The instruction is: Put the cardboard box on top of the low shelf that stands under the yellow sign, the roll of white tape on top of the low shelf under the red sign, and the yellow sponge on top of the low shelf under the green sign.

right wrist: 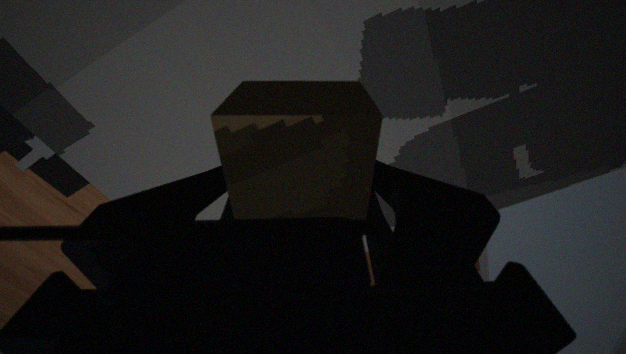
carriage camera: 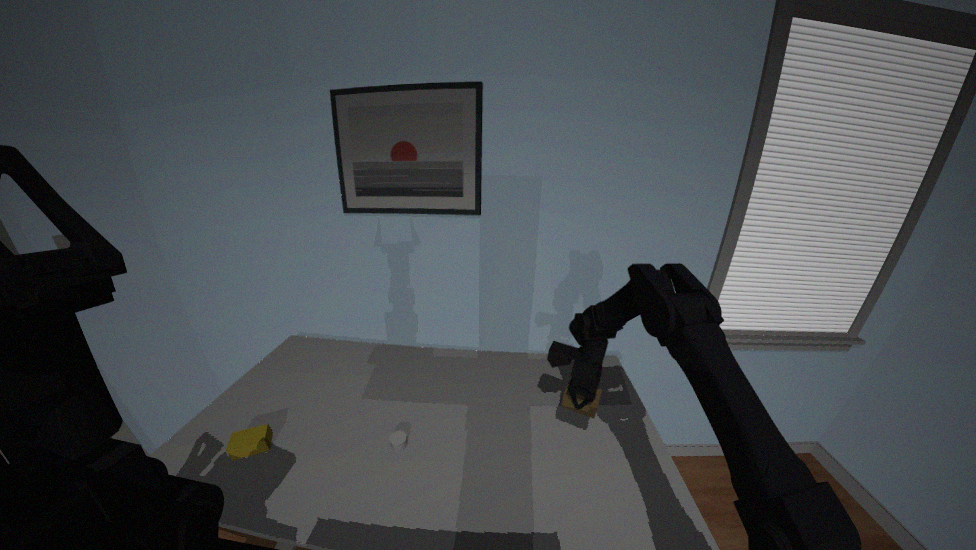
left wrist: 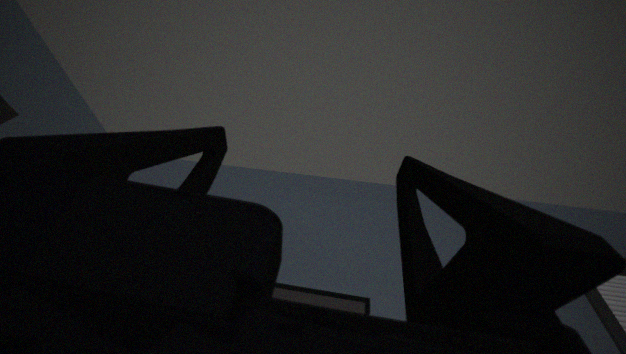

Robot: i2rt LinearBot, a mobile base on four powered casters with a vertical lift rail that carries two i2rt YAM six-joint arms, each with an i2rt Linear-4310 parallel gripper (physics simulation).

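Frame: origin at the left arm's base, x ahead, y left, z up, level; centimetres.
Where they show: left gripper, fingertip midpoint: [left wrist: 312, 151]; right gripper, fingertip midpoint: [right wrist: 302, 165] [carriage camera: 579, 400].
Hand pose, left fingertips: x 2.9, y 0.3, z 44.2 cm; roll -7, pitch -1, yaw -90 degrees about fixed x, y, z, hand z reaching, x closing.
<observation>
After its pixels a point has its place.
The brown cardboard box [carriage camera: 594, 396] [right wrist: 300, 150] @(x 48.3, y -54.3, z -12.7 cm) is between the fingers of my right gripper [carriage camera: 581, 404] @(x 46.9, y -56.7, z -16.1 cm) [right wrist: 302, 165] @(x 46.9, y -56.7, z -16.1 cm), which is shut on it and holds it a little above the table's right part, its shadow apart from it. The roll of white tape [carriage camera: 398, 440] @(x 43.2, y -6.2, z -30.3 cm) stands near the middle of the table. The yellow sponge [carriage camera: 248, 442] @(x 35.7, y 35.8, z -28.2 cm) lies at the table's left. My left gripper [left wrist: 312, 151] @(x 2.9, y 0.3, z 44.2 cm) is open and empty, raised high at the left of the carriage view, pointing up. The three signs and low shelves do not show in these views.
The grey table [carriage camera: 355, 478] @(x 32.4, y 2.8, z -32.7 cm) [right wrist: 165, 100] @(x 32.1, y -50.1, z -32.7 cm) spans the lower carriage view, crossed by arm shadows. A blue wall with a framed picture [carriage camera: 409, 119] @(x 95.3, y -2.1, z 58.2 cm) rises behind it. A window [carriage camera: 853, 177] @(x 85.0, y -169.9, z 48.9 cm) is at the right, and wooden floor [carriage camera: 710, 485] @(x 68.1, y -150.4, z -104.6 cm) [right wrist: 30, 210] @(x -127.8, y -54.6, z -104.7 cm) shows beside the table.
</observation>
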